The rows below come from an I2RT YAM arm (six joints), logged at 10 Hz.
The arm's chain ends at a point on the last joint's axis. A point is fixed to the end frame.
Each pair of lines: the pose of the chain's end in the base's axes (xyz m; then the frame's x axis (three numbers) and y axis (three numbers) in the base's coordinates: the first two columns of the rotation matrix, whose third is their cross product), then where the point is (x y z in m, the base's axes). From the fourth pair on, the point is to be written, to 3 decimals.
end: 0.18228 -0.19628 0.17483 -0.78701 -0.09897 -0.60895 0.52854 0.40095 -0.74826
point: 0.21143 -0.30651 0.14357
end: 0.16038 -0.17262 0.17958 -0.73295 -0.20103 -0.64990 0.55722 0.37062 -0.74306
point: 0.19825 -0.28294 0.16022
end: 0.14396 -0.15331 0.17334 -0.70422 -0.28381 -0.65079 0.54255 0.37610 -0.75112
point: 0.19009 -0.26132 0.15977
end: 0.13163 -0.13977 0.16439 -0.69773 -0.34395 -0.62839 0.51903 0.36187 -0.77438
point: 0.182 -0.246 0.155
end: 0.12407 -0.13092 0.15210 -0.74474 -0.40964 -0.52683 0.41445 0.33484 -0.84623
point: 0.178 -0.236 0.144
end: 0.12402 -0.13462 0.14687 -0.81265 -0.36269 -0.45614 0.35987 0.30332 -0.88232
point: 0.170 -0.243 0.135
